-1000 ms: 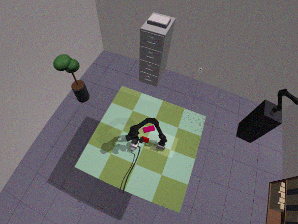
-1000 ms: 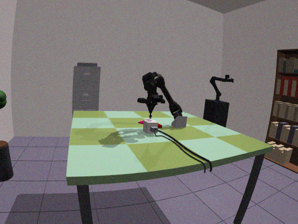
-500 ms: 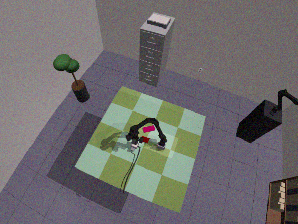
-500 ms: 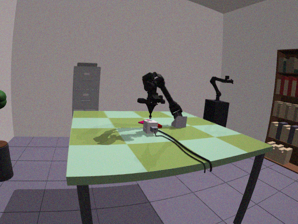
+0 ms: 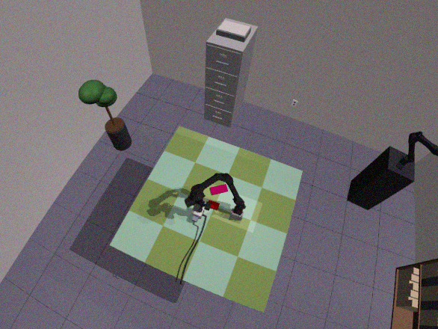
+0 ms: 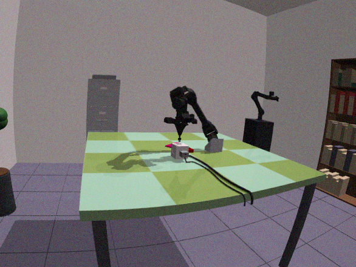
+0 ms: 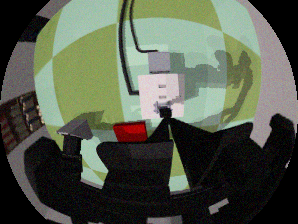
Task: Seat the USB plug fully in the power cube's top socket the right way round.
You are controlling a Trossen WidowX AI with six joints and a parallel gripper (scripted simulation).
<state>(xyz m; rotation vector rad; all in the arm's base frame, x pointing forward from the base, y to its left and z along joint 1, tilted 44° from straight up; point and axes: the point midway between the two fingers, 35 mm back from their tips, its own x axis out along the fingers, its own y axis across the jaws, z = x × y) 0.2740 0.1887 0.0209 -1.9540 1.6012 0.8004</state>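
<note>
Right now my gripper tip is 20 mm above the dark USB plug. Round my gripper tip: magenta block 60 mm behind, 260 mm to the right, 120 mm below; red block 80 mm behind, 100 mm to the right, 120 mm below.
</note>
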